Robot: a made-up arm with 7 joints.
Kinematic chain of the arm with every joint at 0, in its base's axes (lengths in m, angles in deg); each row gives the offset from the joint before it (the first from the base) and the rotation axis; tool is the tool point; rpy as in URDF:
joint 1: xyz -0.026 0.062 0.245 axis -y
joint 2: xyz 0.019 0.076 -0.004 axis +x
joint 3: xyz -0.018 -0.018 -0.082 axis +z
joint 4: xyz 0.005 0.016 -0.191 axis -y
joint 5: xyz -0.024 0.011 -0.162 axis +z
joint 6: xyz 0 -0.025 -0.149 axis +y
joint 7: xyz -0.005 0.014 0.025 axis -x
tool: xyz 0.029 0.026 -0.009 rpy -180 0 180
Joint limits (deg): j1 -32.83..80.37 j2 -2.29..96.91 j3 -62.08..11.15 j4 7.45..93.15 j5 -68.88..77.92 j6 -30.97..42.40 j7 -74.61..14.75
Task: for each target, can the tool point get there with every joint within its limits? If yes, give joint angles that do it. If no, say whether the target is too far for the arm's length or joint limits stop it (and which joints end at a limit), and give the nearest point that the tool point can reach.
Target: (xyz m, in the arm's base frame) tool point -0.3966 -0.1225 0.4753
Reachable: no: joint limits stop it (at a limit: joint 1, joint 2, joint 3, joint 4, joint 6, joint 7) | nearest point -0.0979 0.3663 0.5411 | short by 0.577 m
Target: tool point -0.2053 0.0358 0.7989
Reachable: no: joint limits stop it (at a limit: joint 1, joint 2, joint 3, joint 4, joint 6) | nearest point -0.0855 0.3711 0.5575 | short by 0.430 m
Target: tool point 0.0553 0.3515 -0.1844
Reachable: yes | joints -21.14 35.38 -11.89 55.70 -24.50 -0.20 -55.48
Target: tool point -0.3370 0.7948 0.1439
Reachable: no: too far | nearest point -0.1399 0.6898 0.0642 | short by 0.237 m
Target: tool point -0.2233 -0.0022 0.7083
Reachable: no: joint limits stop it (at a limit: joint 1, joint 2, joint 3, joint 4, joint 6, joint 7) | nearest point -0.0893 0.3622 0.5409 | short by 0.423 m
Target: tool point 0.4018 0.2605 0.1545
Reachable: yes | joints 52.18 53.58 -53.47 76.21 -35.29 23.55 -31.76
